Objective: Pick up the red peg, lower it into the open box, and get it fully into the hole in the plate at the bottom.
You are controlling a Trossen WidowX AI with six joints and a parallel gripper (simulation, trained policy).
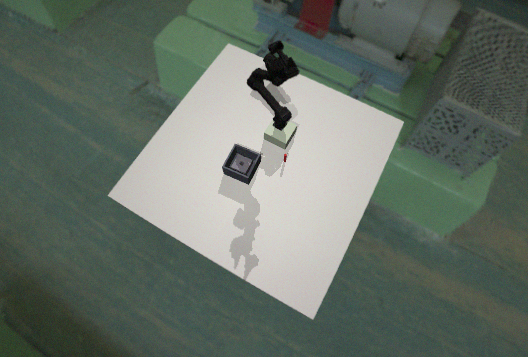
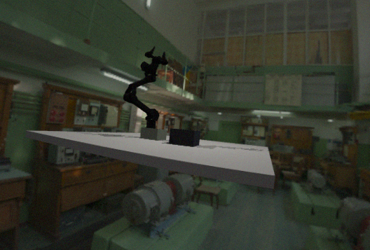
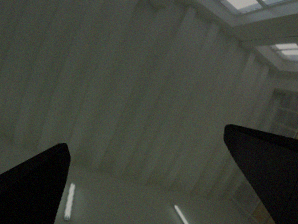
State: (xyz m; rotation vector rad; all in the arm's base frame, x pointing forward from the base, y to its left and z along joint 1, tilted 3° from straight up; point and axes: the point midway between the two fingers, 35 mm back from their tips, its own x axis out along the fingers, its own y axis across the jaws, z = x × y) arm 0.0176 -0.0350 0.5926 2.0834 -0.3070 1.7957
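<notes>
Right now the red peg is 670 mm below my gripper tip, 150 mm to the left of it and 140 mm ahead of it. From my gripper tip the other things lie so: dark box (680 mm below, 320 mm ahead, 30 mm to the right).
</notes>
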